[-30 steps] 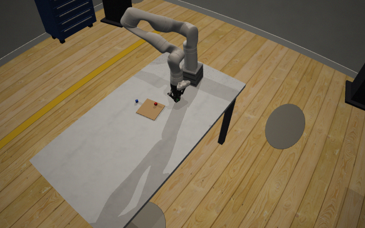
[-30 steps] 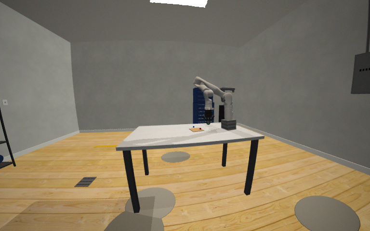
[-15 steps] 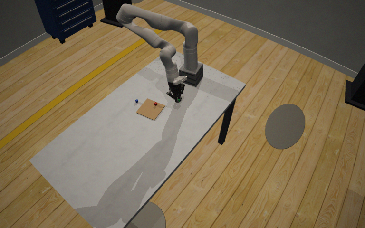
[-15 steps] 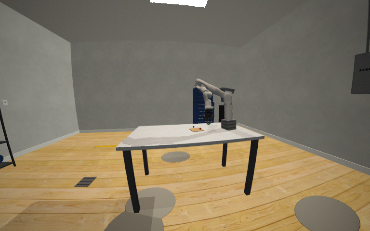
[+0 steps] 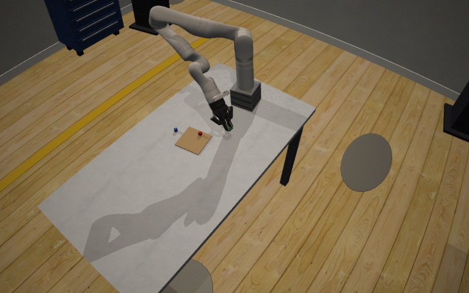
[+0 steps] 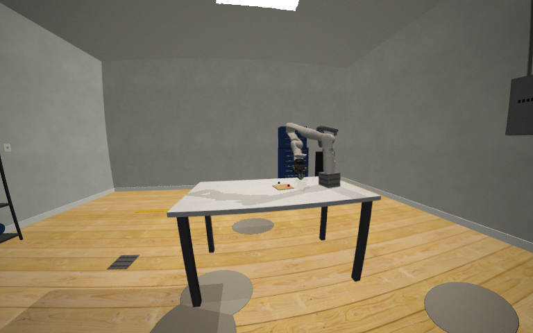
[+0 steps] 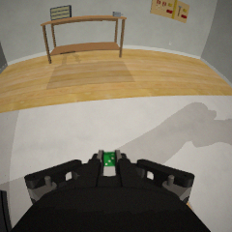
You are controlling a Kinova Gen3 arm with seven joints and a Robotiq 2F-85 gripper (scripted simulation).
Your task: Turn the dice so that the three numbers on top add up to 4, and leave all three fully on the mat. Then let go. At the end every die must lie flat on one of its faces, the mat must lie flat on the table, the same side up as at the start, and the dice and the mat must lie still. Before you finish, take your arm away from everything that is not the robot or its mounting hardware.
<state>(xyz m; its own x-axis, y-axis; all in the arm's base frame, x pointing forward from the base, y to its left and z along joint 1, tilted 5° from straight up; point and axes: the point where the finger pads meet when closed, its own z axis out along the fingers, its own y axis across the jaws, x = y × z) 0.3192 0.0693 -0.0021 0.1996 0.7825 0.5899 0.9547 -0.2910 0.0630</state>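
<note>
Right now my hand is 30 mm short of the red die, 150 mm to the left of it and 100 mm above it. Also, from my hand: blue die (70 mm ahead, 280 mm to the right, 110 mm below); then tan mat (80 mm ahead, 160 mm to the right, 110 mm below); then green die (10 mm to the left, 10 mm below).
</note>
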